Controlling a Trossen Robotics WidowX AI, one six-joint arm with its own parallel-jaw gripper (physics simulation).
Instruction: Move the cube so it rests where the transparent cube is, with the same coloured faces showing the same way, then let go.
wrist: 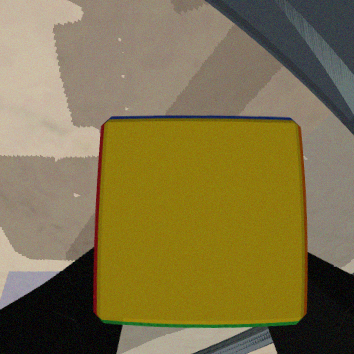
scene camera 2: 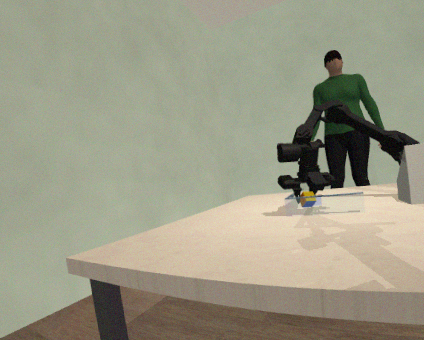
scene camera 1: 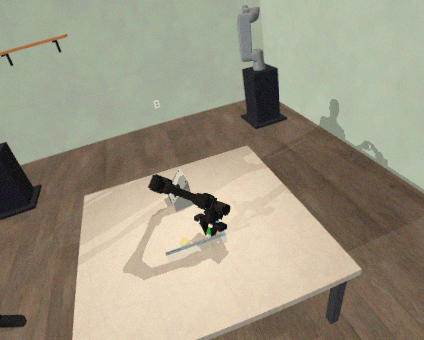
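Where they show: gripper, fingertip midpoint: (wrist: 190,239) (scene camera 1: 209,236); arm's base, origin of the base link: (scene camera 2: 413,166).
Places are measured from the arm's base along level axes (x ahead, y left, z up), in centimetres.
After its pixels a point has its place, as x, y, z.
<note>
My gripper (scene camera 1: 210,232) @[37.2, 6.6, -8.3] (scene camera 2: 305,197) @[37.2, 6.6, -8.3] (wrist: 190,239) @[37.2, 6.6, -8.3] points down and is shut on the cube (scene camera 1: 209,231) @[36.3, 7.5, -5.7] (scene camera 2: 309,199) (wrist: 200,215) @[34.7, 10.0, -5.8]. In the wrist view the cube's yellow face fills the middle, with thin blue, green, red and orange edges at top, bottom, left and right. In scene camera 2 its yellow face is up and its blue face shows at the front. The transparent cube (scene camera 1: 185,242) @[35.9, -6.1, -7.5] shows pale yellow, to the left of the held cube in scene camera 1. A pale lavender part of it (scene camera 2: 318,201) (wrist: 27,286) shows in the other views.
A see-through low wall with a blue-grey rim (scene camera 1: 175,251) @[41.1, -12.4, -5.5] (scene camera 2: 345,194) @[23.7, 15.1, -5.6] (wrist: 300,70) stands close by the held cube and the transparent cube on the table (scene camera 1: 130,310) @[60.0, -40.3, -11.4] (scene camera 2: 200,255) @[53.6, 52.7, -11.4]. A grey plate-like block (scene camera 1: 181,200) @[4.5, 0.6, -4.8] (scene camera 2: 414,175) @[2.2, 7.4, -2.6] stands near the arm's base.
</note>
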